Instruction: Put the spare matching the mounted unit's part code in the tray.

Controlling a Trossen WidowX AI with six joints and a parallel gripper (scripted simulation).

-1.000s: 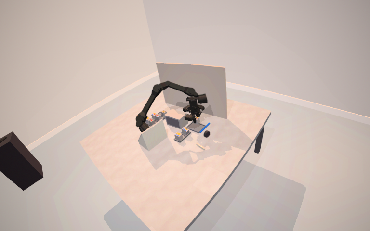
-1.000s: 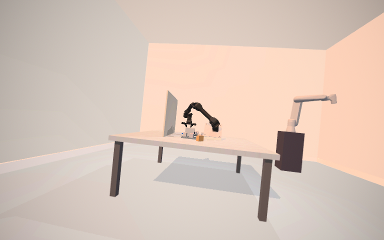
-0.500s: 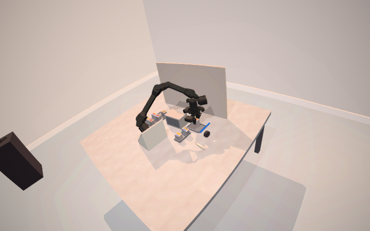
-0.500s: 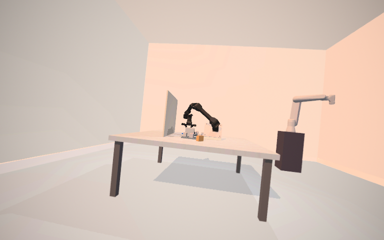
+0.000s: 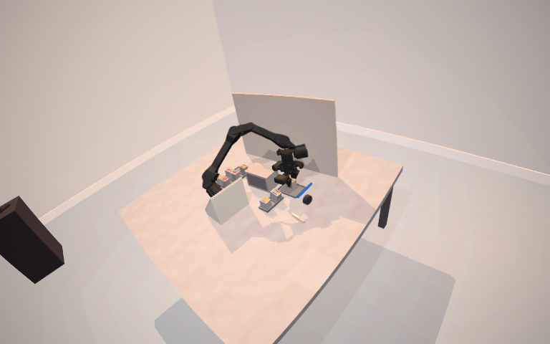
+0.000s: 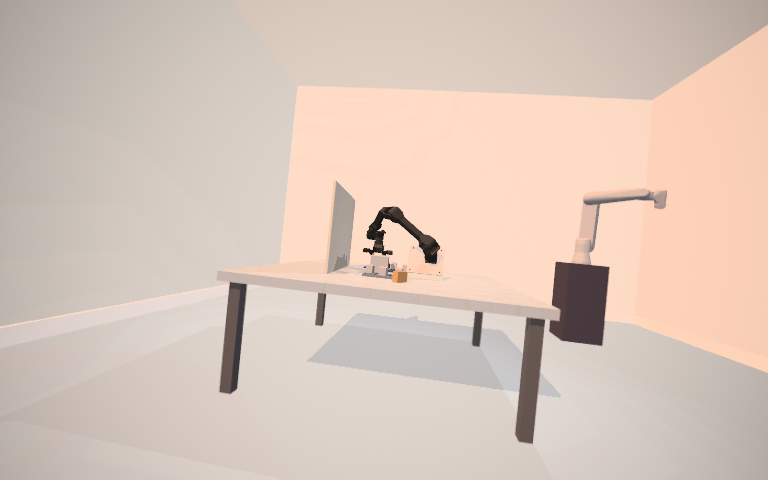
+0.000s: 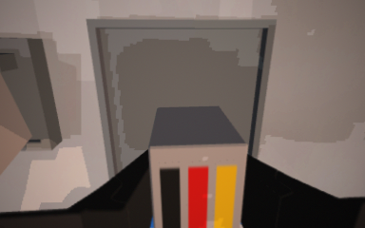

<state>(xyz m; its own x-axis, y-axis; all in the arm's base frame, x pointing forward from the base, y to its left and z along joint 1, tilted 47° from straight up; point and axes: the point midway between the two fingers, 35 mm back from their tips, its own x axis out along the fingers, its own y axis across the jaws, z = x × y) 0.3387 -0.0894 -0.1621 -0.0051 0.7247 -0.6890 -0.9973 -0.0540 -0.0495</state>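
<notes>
Right now my gripper tip is 20 mm below the spare block. From my gripper tip the other things lie so: black puck (40 mm behind, 140 mm to the right, 10 mm below); blue rod (30 mm ahead, 70 mm to the right, 30 mm below); grey tray (30 mm below).
</notes>
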